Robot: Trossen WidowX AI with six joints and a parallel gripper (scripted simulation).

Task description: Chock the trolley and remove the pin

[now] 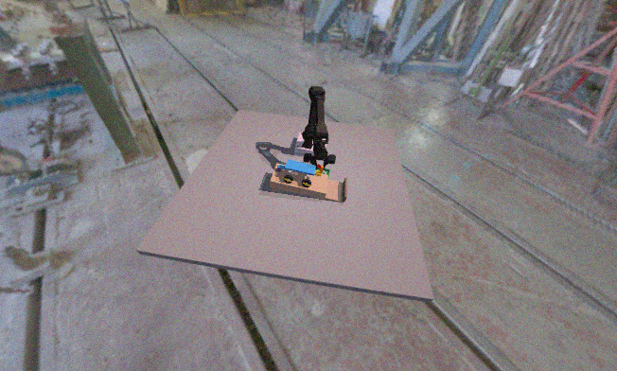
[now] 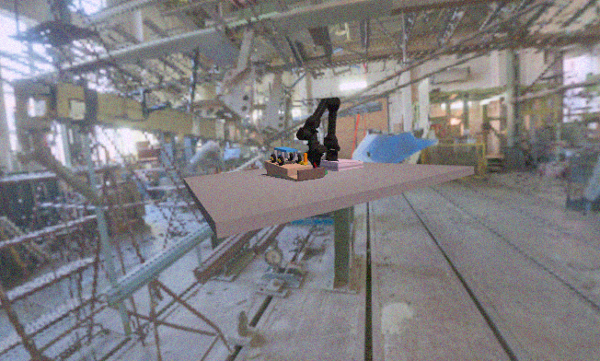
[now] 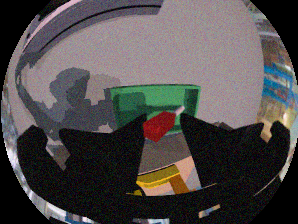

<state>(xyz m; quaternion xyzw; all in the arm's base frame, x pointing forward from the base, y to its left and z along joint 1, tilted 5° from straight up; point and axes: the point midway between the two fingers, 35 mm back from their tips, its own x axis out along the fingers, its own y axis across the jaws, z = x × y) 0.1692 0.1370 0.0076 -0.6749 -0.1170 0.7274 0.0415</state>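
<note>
My gripper tip is now 1 cm to the right of the red-headed stop pin. Round my gripper tip: raised end stop: 18 cm to the left, 10 cm ahead, 1 cm below; blue trolley: 15 cm ahead, 8 cm to the right, 8 cm above; yellow chock: 8 cm ahead, 5 cm above.
</note>
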